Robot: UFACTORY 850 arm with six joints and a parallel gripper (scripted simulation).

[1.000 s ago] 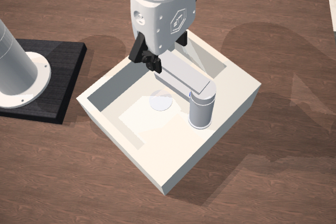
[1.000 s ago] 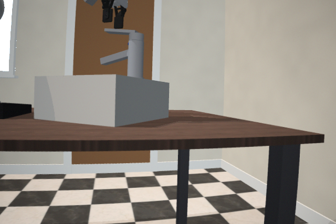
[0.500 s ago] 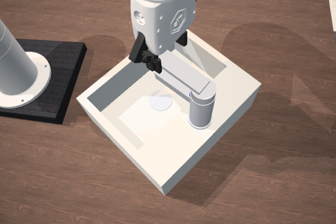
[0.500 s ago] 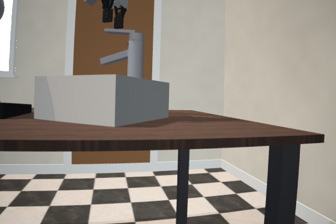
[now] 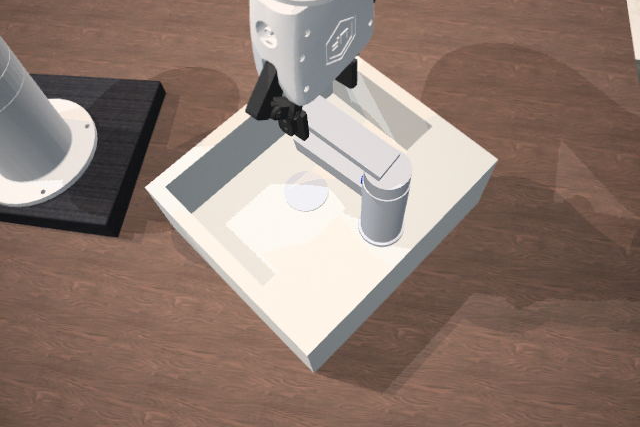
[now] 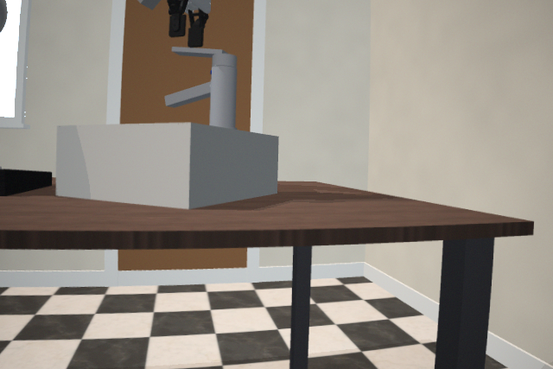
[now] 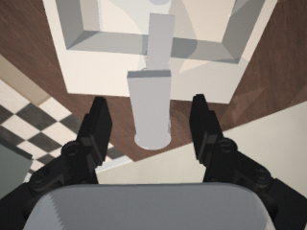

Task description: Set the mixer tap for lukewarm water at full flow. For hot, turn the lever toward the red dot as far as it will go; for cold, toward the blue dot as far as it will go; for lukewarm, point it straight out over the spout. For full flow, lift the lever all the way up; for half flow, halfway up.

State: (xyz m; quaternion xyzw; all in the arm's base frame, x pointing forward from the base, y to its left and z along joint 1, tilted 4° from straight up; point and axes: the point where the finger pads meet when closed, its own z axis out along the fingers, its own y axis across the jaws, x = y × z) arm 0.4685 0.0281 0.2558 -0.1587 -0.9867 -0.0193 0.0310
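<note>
The flat lever lies 40 mm below my hand, 30 mm ahead of it and 10 mm to the right of it. Round my hand: grey mixer tap (90 mm below, 50 mm ahead, 20 mm to the right); then white basin (280 mm below, 30 mm behind, 20 mm to the left).
</note>
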